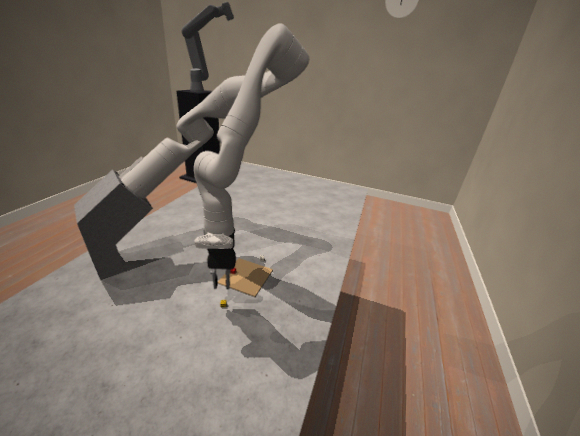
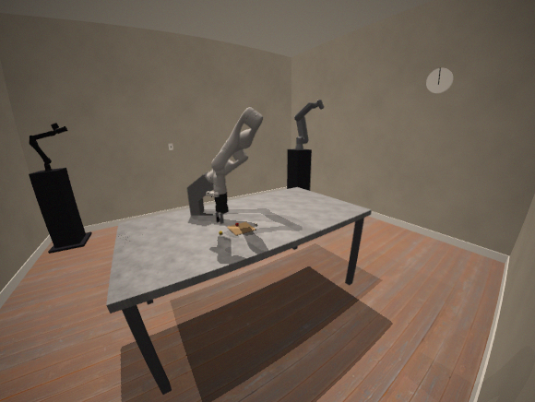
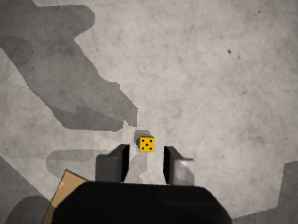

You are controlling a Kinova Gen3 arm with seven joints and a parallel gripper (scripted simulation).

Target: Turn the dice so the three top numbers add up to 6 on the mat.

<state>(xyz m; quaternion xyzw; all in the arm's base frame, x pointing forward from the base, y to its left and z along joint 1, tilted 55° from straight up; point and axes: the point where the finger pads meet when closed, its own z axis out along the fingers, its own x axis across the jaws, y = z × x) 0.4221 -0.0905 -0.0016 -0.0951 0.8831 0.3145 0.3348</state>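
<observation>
The yellow die is 8 cm below my hand. From my hand the other things lie so: tan mat: 1 cm behind, 14 cm to the left, 9 cm below; then white die: 24 cm to the left, 8 cm below; then red die: 5 cm behind, 13 cm to the left, 8 cm below.
</observation>
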